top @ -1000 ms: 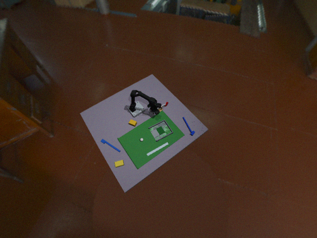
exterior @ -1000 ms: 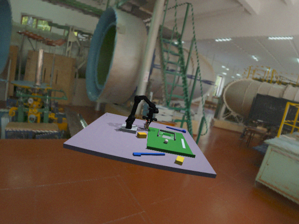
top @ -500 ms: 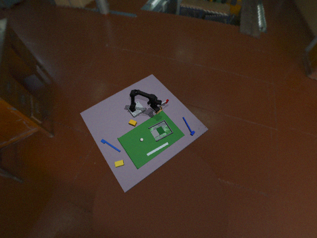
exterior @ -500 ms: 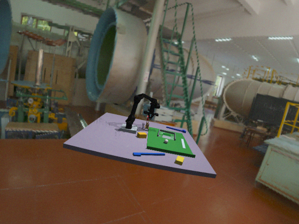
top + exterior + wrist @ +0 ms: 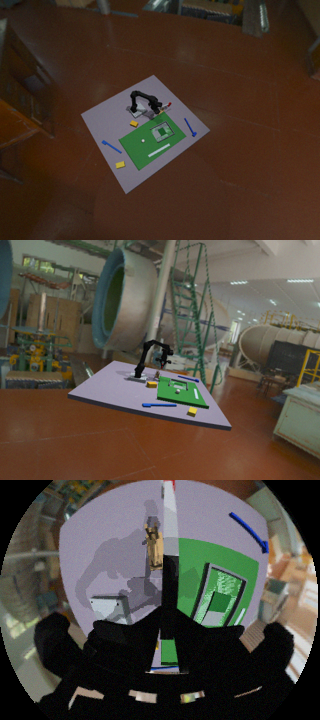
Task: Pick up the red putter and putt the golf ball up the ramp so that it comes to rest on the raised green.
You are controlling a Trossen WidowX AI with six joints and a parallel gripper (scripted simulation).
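Now: the red putter 130 mm to the left of my gripper tip and 10 mm below it. Round my gripper tip: wooden stand: 30 mm behind, 120 mm to the left, 120 mm below; white golf ball: 190 mm ahead, 330 mm to the right, 130 mm below; green mat: 230 mm ahead, 210 mm to the right, 160 mm below.
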